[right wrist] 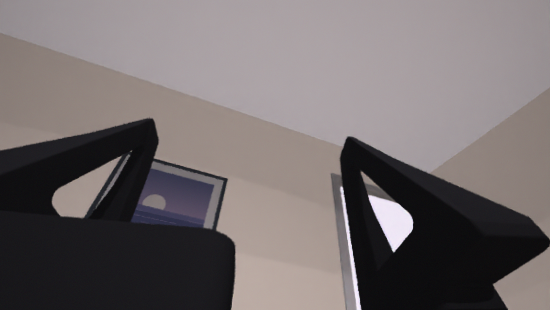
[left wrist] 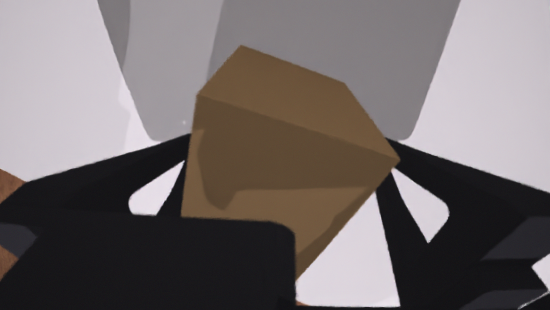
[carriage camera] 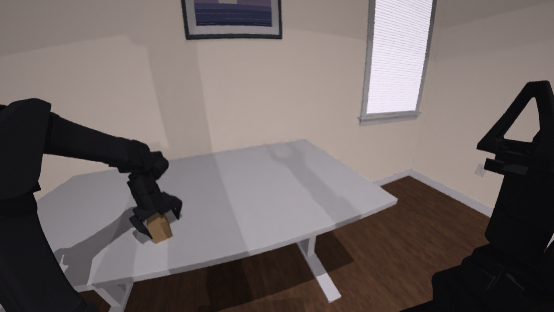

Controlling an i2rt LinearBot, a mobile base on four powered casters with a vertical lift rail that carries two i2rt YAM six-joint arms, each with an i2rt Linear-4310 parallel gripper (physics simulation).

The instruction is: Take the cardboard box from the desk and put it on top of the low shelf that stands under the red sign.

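Places are measured from the left arm's base along level axes (x left, y up, z ahead), in centimetres.
Pixels of known places: right gripper, fingertip midpoint: [right wrist: 251, 138].
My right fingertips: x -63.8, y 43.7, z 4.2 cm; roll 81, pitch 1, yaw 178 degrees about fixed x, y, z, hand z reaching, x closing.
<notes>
Behind a point stands the place of what it marks.
The cardboard box [carriage camera: 160, 229] @[x -1.8, y 7.6, z 27.9 cm] [left wrist: 280, 130] @[x 4.0, y 9.5, z 34.6 cm] is a small brown block on the white desk [carriage camera: 280, 210] @[x -36.6, y 3.5, z 37.5 cm] [left wrist: 500, 90] @[x -3.2, y 3.5, z 43.1 cm], near its front edge at the left. My left gripper [carriage camera: 164, 227] @[x 0.5, y 3.6, z 32.5 cm] [left wrist: 286, 142] @[x 0.5, y 3.6, z 32.5 cm] is open, with its fingers down around the box, one on each side. In the left wrist view the box overlaps both fingertips, so contact cannot be told. The box's lower end is partly hidden behind a dark gripper part. My right gripper [carriage camera: 539, 87] [right wrist: 251, 138] @[x -63.8, y 43.7, z 4.2 cm] is open and empty, raised and pointing up at the right, away from the desk. The low shelf and red sign do not show.
A framed picture [carriage camera: 234, 36] @[x -20.6, y 69.8, z 101.7 cm] [right wrist: 220, 200] @[x -47.3, y 99.2, z 108.1 cm] hangs on the wall behind the desk. A window [carriage camera: 397, 65] @[x -155.5, y 58.8, z 136.2 cm] [right wrist: 340, 220] @[x -118.9, y 105.8, z 126.1 cm] is to its right. Brown wooden floor [carriage camera: 400, 240] @[x -132.2, y -68.5, z 64.5 cm] lies in front and to the right of the desk. A desk leg [carriage camera: 322, 280] stands below the desk top.
</notes>
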